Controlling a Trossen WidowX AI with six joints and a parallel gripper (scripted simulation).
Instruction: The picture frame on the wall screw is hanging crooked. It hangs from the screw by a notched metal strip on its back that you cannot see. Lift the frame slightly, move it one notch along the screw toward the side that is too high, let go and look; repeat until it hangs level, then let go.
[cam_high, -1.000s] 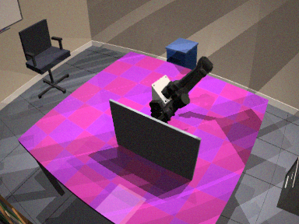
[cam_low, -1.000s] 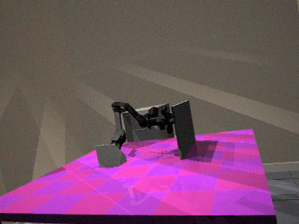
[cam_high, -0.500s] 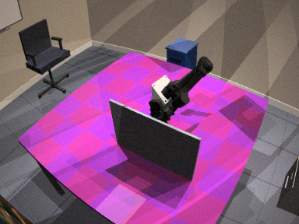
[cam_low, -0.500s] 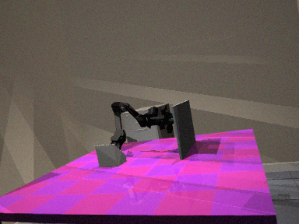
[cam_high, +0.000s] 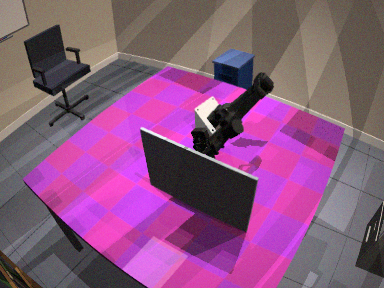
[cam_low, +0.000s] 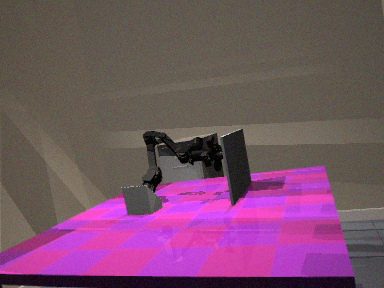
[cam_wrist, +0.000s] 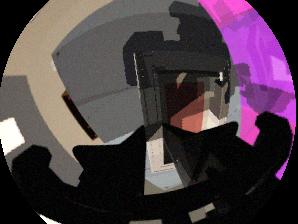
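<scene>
The picture frame lies 50 mm below my gripper tip and 20 mm to the left of it. From my gripper tip the other things lie so: grey wall panel (60 mm below, 20 mm to the left, 20 mm ahead).
</scene>
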